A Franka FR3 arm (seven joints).
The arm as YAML. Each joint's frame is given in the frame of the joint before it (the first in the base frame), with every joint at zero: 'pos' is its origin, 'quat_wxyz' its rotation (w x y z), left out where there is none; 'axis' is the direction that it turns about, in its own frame. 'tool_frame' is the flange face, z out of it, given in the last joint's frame.
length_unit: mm
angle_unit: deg
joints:
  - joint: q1
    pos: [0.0, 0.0, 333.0]
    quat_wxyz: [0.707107, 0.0, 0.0, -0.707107]
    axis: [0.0, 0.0, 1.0]
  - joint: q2
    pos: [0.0, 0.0, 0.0]
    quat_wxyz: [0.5, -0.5, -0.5, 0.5]
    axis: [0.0, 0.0, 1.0]
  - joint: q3
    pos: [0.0, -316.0, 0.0]
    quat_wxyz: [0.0, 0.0, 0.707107, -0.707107]
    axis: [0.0, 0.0, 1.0]
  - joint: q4
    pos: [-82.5, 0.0, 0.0]
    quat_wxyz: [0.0, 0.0, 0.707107, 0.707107]
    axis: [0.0, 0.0, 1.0]
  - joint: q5
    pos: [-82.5, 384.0, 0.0]
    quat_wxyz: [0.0, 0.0, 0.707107, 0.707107]
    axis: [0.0, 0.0, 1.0]
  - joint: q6
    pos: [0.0, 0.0, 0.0]
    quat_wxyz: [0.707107, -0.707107, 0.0, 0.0]
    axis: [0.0, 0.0, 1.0]
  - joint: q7
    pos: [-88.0, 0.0, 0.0]
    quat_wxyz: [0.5, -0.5, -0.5, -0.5]
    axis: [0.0, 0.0, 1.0]
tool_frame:
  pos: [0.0, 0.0, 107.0]
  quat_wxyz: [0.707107, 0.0, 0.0, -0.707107]
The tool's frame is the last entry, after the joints.
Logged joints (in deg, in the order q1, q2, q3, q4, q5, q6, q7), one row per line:
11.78, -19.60, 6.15, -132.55, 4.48, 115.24, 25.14
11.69, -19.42, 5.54, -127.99, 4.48, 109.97, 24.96
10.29, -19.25, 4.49, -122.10, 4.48, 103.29, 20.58
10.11, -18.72, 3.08, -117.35, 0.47, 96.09, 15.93
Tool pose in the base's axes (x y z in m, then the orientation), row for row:
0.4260, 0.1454, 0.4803, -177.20, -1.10, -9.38
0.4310, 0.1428, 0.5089, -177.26, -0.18, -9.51
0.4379, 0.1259, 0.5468, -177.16, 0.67, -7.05
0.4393, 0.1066, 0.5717, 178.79, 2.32, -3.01
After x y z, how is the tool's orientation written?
As angles about the fixed x, y, z axes (roll, pitch, yaw), in degrees.
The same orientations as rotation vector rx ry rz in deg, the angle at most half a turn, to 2 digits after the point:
-176.70, 14.45, -2.05
-176.67, 14.69, -0.63
-176.79, 10.92, 0.76
178.75, -4.66, -3.67

